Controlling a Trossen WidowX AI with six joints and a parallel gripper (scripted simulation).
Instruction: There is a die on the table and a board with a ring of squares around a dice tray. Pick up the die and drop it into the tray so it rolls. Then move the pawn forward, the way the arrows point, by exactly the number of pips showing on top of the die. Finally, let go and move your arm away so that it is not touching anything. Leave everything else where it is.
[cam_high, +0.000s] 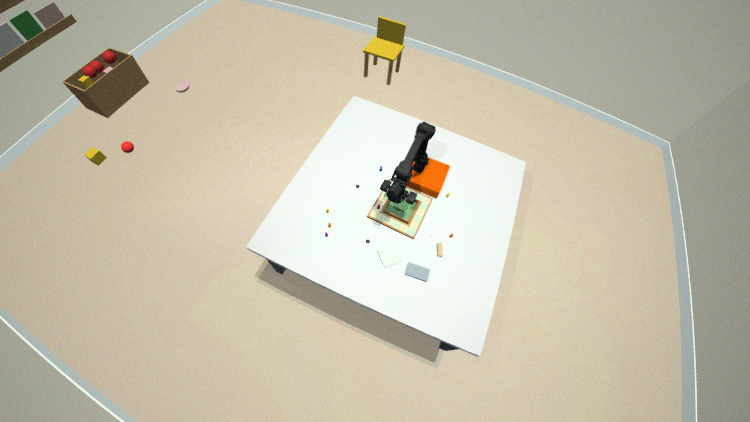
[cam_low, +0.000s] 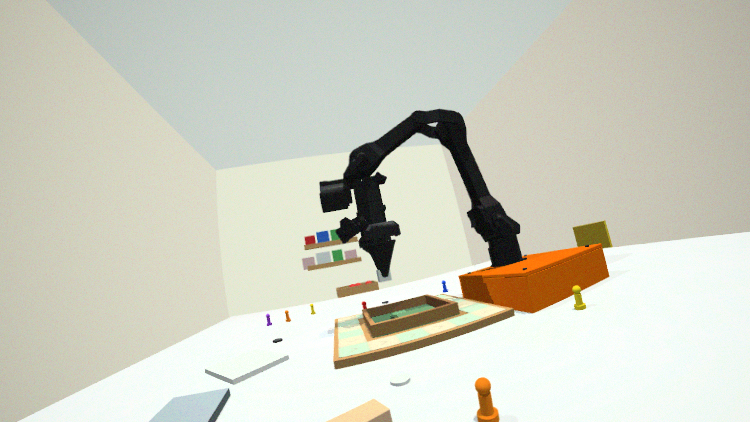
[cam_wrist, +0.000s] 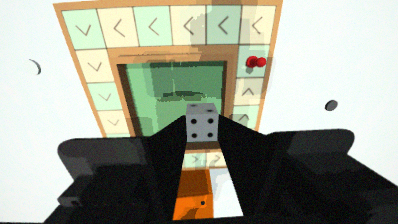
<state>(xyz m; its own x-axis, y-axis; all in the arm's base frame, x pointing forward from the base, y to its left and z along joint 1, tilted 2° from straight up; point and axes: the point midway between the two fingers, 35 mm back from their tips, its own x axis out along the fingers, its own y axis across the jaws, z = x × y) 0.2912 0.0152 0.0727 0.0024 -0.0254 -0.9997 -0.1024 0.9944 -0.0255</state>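
My gripper tip is now 50 mm short of the red pawn, 70 mm to the left of it and 70 mm above it. The rest, counted from my gripper tip: blue pawn: 180 mm behind, 210 mm to the right, 80 mm below; grey die: right at my gripper tip; green dice tray: 20 mm behind, 30 mm to the left, 90 mm below.
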